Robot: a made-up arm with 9 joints.
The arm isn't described. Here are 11 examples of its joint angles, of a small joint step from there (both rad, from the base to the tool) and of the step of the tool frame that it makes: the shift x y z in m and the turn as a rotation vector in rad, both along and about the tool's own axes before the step.
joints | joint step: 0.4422 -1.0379 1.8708 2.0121 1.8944 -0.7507 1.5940 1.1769 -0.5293 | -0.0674 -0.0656 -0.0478 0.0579 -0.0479 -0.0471 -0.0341 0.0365 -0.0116
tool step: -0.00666 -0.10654 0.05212 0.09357 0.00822 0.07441
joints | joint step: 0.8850 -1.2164 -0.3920 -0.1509 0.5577 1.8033 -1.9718 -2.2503 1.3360 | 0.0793 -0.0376 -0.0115 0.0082 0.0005 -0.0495 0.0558 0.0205 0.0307
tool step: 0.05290 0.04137 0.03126 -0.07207 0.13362 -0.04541
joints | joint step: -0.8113 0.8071 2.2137 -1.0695 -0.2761 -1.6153 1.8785 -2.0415 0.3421 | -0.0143 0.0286 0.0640 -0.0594 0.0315 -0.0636 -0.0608 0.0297 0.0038
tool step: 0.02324 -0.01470 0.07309 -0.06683 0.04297 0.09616
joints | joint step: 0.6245 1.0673 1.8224 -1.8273 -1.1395 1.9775 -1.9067 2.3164 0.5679 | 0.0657 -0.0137 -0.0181 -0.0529 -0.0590 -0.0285 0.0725 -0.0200 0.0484
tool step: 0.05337 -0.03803 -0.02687 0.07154 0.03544 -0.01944
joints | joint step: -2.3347 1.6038 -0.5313 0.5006 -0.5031 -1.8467 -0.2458 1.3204 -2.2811 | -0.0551 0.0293 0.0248 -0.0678 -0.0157 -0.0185 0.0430 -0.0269 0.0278
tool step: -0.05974 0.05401 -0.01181 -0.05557 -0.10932 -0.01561
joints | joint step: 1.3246 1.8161 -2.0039 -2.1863 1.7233 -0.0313 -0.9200 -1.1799 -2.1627 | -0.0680 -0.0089 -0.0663 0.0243 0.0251 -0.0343 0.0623 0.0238 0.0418
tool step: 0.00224 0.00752 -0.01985 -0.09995 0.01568 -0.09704
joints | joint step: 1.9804 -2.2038 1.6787 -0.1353 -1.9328 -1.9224 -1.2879 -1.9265 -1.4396 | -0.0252 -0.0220 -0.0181 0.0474 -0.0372 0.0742 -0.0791 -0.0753 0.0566
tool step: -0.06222 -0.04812 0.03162 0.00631 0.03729 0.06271
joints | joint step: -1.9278 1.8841 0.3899 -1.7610 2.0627 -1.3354 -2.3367 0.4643 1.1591 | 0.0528 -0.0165 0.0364 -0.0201 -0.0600 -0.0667 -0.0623 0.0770 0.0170
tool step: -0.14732 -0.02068 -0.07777 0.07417 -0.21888 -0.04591
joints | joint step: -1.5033 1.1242 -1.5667 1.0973 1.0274 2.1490 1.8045 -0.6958 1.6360 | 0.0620 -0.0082 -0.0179 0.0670 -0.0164 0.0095 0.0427 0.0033 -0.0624
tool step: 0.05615 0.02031 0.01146 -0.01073 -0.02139 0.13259
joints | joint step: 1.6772 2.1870 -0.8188 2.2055 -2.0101 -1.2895 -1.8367 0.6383 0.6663 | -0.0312 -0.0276 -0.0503 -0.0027 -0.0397 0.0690 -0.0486 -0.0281 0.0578
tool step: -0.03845 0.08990 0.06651 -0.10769 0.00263 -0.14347
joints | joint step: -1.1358 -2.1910 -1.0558 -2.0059 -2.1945 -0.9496 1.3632 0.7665 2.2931 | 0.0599 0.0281 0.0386 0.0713 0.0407 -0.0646 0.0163 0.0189 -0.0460
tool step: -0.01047 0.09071 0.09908 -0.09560 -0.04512 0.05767
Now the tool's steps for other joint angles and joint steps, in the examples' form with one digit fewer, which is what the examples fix.
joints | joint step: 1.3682 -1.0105 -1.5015 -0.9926 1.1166 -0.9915 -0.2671 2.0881 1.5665 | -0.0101 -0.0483 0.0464 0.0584 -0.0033 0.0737 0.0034 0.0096 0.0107
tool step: -0.0146 0.0175 0.0394 -0.0527 0.0450 -0.0362
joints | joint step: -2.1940 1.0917 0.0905 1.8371 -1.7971 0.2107 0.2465 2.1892 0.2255 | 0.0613 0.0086 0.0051 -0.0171 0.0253 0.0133 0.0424 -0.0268 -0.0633
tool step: 0.0040 -0.0300 -0.0073 -0.0032 -0.0093 0.1054
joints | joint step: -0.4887 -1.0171 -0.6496 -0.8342 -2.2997 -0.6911 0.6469 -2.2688 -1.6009 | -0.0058 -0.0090 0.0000 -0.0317 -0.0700 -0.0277 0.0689 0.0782 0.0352
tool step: 0.0003 0.0227 -0.0203 -0.0292 -0.0135 -0.0700
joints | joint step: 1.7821 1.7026 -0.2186 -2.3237 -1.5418 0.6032 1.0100 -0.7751 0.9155 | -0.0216 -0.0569 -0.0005 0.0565 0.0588 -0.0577 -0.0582 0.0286 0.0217
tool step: -0.0454 0.0830 0.0304 -0.0814 -0.0280 -0.0650
